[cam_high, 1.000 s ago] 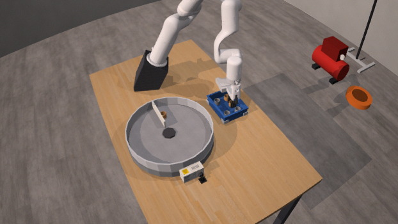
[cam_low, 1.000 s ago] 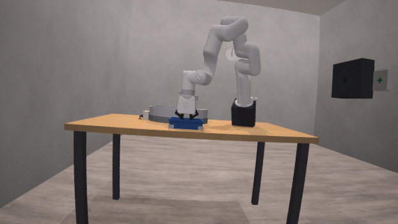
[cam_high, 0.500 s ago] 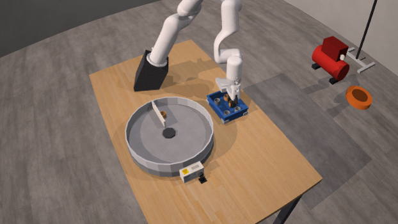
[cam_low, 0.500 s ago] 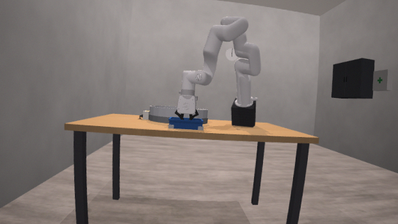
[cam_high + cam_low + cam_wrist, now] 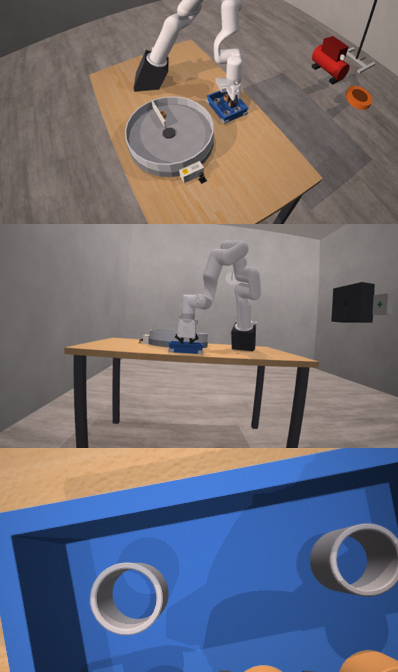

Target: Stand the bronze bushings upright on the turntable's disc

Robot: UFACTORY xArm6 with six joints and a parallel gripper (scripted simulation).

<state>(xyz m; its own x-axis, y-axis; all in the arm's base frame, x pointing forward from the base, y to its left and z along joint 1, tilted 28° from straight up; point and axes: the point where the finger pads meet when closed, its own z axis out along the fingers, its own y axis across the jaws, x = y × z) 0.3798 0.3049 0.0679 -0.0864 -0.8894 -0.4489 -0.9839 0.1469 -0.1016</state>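
Now: the blue crate 3 cm to the right of my hand and 1 cm below it. Also, from my hand: grey turntable disc 38 cm to the right, 9 cm ahead, 2 cm above.
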